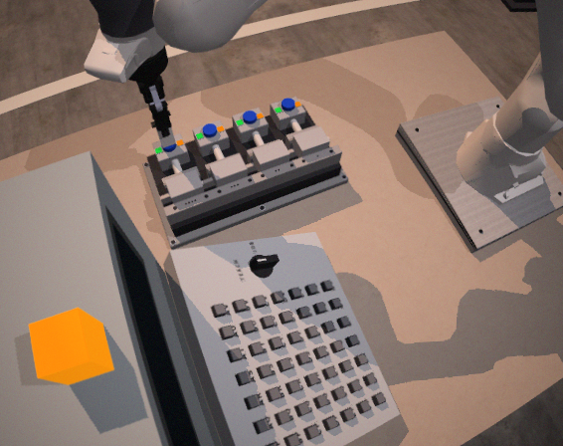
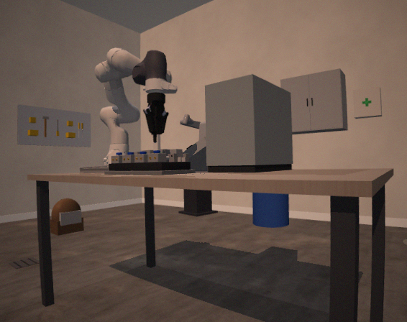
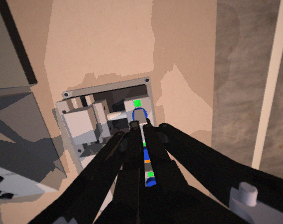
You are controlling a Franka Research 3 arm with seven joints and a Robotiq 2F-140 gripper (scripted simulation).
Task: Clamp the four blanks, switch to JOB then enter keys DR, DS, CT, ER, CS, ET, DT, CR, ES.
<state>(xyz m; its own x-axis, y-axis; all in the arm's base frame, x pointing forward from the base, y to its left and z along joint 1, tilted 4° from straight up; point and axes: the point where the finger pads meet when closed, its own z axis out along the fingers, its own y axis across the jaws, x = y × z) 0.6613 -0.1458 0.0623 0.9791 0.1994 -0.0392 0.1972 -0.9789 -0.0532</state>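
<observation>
The selector lies 29 cm to the left of my hand, 12 cm behind it and 1 cm below it. The rest, counted from my hand: key panel: 40 cm to the left, 12 cm behind, 6 cm below.
</observation>
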